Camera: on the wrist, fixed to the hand. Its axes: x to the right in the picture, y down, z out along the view.
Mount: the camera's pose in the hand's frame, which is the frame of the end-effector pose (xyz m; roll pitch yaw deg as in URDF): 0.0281 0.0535 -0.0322 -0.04 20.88 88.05
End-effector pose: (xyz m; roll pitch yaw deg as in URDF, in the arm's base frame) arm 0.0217 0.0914 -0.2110 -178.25 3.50 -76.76
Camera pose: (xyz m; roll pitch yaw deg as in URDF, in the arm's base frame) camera -0.0245 0.0498 -0.1822 176.32 -18.98 -163.62
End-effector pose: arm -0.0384 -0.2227 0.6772 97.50 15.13 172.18
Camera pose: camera -0.0835 -0.2417 0.7251 53.10 -68.48 -148.68
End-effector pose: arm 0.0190 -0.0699 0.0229 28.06 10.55 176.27
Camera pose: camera -0.0120 -0.1304 0.0146 11.50 -6.71 -96.85
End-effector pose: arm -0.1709 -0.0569 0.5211 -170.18 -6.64 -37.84
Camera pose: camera -0.1866 -0.1184 0.5468 -172.94 -11.20 -127.29
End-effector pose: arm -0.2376 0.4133 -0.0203 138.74 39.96 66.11
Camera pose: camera -0.1960 0.4602 0.0072 119.01 -41.07 27.85
